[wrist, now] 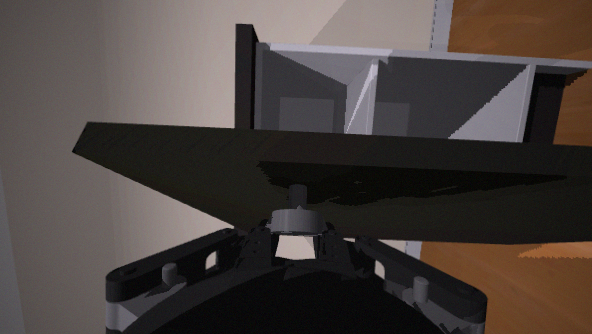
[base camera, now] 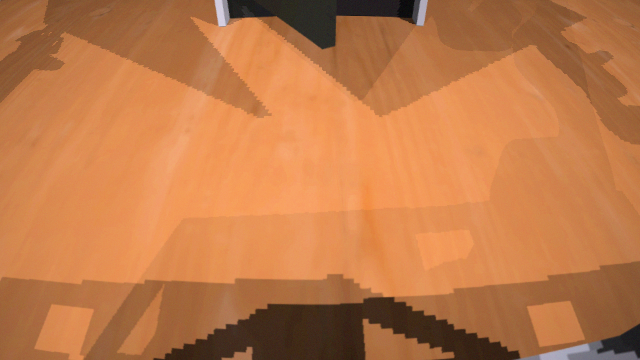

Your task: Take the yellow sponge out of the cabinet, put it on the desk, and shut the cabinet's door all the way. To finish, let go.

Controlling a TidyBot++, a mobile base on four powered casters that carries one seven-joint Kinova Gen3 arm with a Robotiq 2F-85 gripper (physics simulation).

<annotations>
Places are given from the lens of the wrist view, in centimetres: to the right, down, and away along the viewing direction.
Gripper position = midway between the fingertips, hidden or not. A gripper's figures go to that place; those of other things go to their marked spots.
gripper point(wrist: 296, 226): 0, 5, 16
dark cabinet point(wrist: 410, 145): 6, -1, 10
</annotations>
